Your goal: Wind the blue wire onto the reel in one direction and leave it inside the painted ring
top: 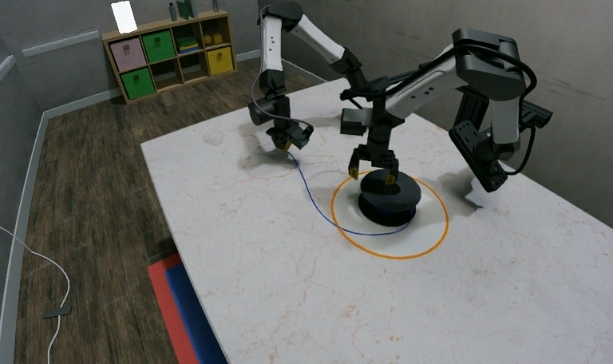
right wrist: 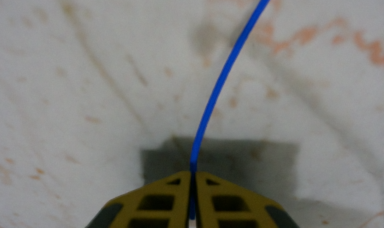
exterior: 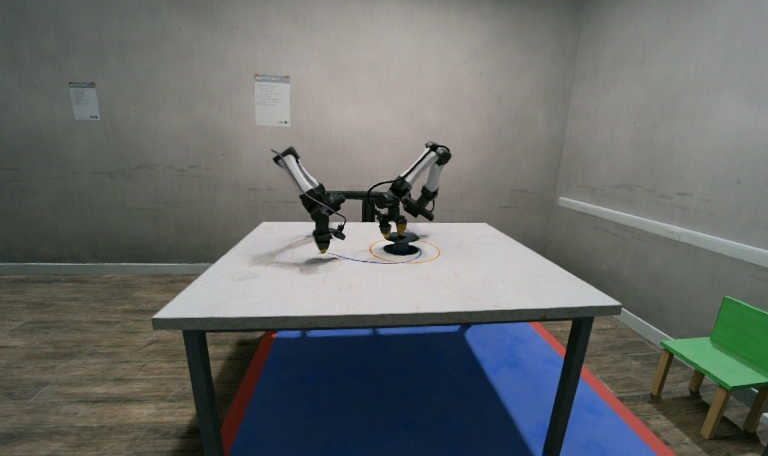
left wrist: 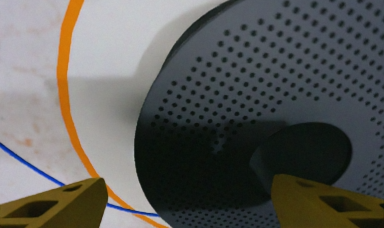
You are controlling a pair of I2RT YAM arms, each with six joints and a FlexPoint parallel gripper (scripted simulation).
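Right now my left hand is 4 cm past the dark reel, 5 cm to the right of it and 5 cm above it. Round my left hand: orange ring: 3 cm behind, 6 cm to the left, 9 cm below.
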